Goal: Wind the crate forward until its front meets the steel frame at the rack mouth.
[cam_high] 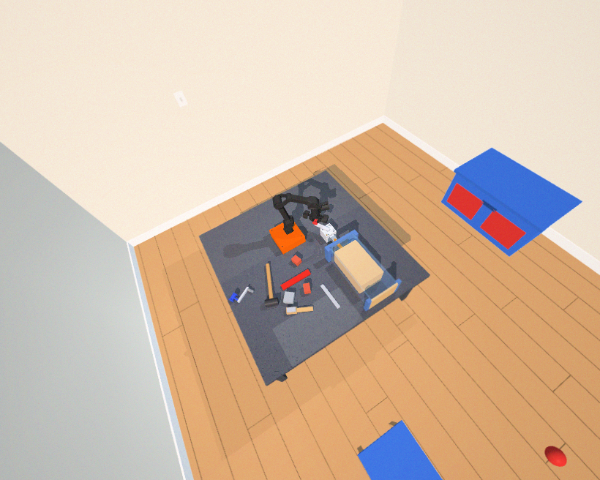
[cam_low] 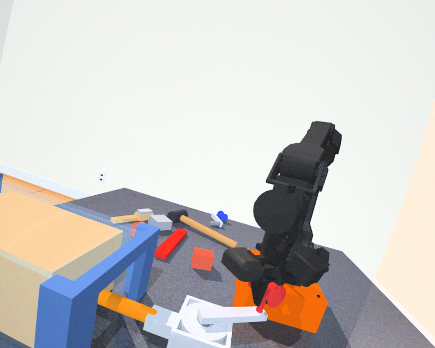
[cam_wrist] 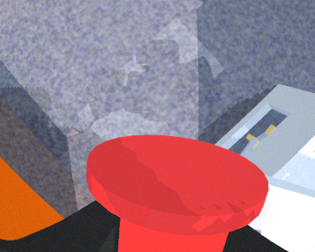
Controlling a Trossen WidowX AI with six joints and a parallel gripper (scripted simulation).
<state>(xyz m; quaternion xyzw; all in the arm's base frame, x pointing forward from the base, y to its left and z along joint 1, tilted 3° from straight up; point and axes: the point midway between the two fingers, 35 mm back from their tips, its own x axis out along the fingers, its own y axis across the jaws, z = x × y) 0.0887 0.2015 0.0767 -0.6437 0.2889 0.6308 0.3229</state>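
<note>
My gripper tip is now 3 cm short of the winch handle, 2 cm to the right of it and 1 cm above it. The rest, counted from my gripper tip: blue frame: 25 cm ahead, 5 cm to the left, 1 cm below; white winch: 8 cm below, 7 cm ahead, 4 cm to the left; red knob: 2 cm above.
</note>
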